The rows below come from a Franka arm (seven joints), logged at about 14 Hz.
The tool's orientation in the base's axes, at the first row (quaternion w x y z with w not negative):
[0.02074 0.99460 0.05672 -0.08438]
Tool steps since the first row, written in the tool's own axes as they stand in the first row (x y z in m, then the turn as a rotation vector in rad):
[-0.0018 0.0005 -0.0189 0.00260 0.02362 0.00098]
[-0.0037 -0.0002 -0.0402 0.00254 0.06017 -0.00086]
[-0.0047 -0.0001 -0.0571 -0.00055 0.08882 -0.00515]
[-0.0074 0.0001 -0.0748 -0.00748 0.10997 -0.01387]
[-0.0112 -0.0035 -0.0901 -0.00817 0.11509 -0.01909]
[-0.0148 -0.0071 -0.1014 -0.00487 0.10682 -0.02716]
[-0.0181 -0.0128 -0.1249 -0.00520 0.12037 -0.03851]
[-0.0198 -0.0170 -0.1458 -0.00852 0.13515 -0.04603]
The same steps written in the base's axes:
[0.0014 0.0003 0.0189 0.00513 -0.02321 -0.00066]
[0.0030 0.0018 0.0402 0.00963 -0.05941 0.00232]
[0.0048 0.0025 0.0570 0.01065 -0.08797 0.00798]
[0.0051 0.0029 0.0749 0.00776 -0.10928 0.01842]
[0.0035 0.0068 0.0905 0.00855 -0.11417 0.02384]
[0.0015 0.0106 0.1022 0.01215 -0.10519 0.03096]
[0.0015 0.0171 0.1257 0.01528 -0.11810 0.04263]
[0.0028 0.0221 0.1464 0.01500 -0.13276 0.05107]

